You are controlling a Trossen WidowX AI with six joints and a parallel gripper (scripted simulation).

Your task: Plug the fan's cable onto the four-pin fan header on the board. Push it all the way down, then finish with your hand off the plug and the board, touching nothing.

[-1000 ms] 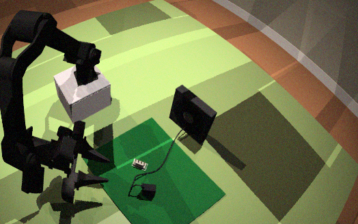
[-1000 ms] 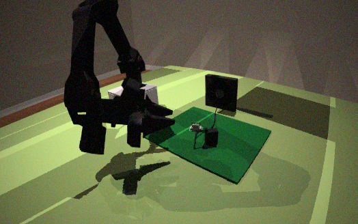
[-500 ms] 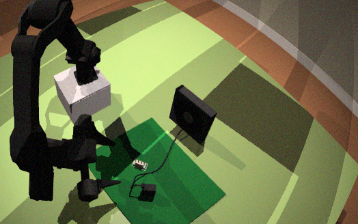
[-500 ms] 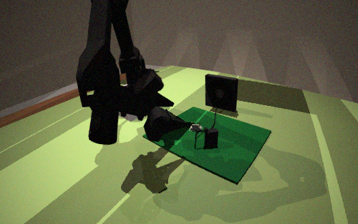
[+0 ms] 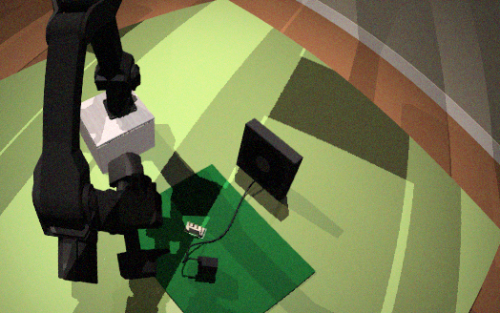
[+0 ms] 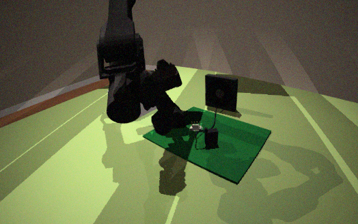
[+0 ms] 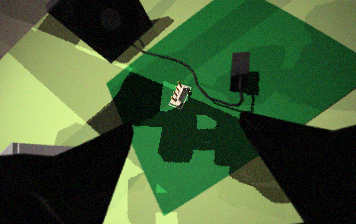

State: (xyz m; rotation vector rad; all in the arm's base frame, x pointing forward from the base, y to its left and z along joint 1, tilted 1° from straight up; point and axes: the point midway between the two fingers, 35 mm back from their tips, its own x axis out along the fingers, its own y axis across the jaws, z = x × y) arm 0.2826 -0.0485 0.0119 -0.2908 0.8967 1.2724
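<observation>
Right now my gripper tip is 80 mm short of the dark fan plug, 60 mm above it and 40 mm to the right of it. From my gripper tip the other things lie so: board (90 mm below, 70 mm to the left, 50 mm ahead); black square fan (230 mm to the left, 40 mm behind, 20 mm below).
</observation>
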